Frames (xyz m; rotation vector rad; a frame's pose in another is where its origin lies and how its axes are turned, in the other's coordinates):
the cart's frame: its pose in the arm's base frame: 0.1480 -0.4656 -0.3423 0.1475 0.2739 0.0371
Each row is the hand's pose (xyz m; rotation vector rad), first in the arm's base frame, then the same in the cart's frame.
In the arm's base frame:
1: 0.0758 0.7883 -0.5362 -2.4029 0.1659 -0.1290
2: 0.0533 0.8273 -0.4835 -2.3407 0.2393 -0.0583
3: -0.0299 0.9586 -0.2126 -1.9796 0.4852 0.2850
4: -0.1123 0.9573 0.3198 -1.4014 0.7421 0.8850
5: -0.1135 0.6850 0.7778 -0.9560 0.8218 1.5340
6: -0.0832 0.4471 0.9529 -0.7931 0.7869 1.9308
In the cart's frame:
1: 0.0531 1.2116 -0.3799 -2.4986 0.0755 -0.5000
2: 0.0196 1.2584 -0.3413 -2.4405 0.1460 -0.4245
3: -0.1252 1.4303 -0.1244 -2.1102 0.3738 -0.0478
4: -0.3466 1.5103 0.3602 -1.5961 0.6309 0.6026
5: -0.4853 1.3099 0.8340 -1.2216 0.7581 1.2881
6: -0.5163 1.1005 1.0423 -1.0982 0.7747 1.6990

